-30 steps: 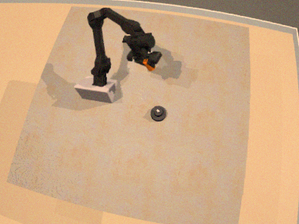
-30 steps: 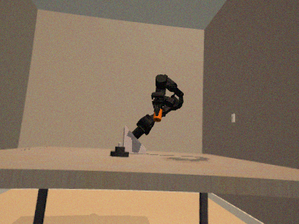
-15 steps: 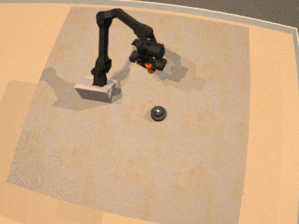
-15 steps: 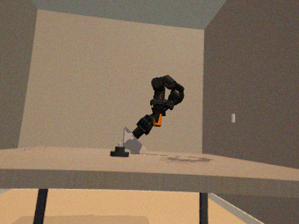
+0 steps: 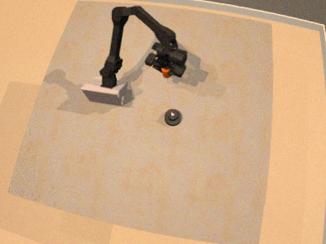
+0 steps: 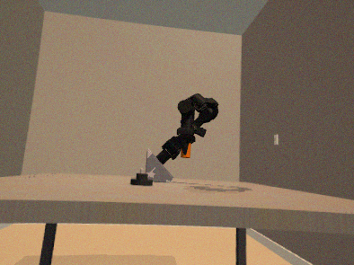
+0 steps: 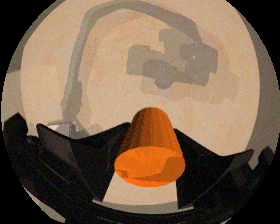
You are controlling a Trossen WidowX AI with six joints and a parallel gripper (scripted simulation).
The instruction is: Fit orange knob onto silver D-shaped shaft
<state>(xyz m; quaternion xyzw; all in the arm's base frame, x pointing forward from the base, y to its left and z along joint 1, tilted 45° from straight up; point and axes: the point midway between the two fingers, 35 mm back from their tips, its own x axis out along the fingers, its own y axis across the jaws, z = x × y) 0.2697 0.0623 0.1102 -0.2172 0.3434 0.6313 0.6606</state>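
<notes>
The round dark pedestal is 170 mm to the right of my gripper tip, 90 mm below it and 70 mm ahead of it. From my gripper tip the other things lie so: orange knob (30 mm above).
</notes>
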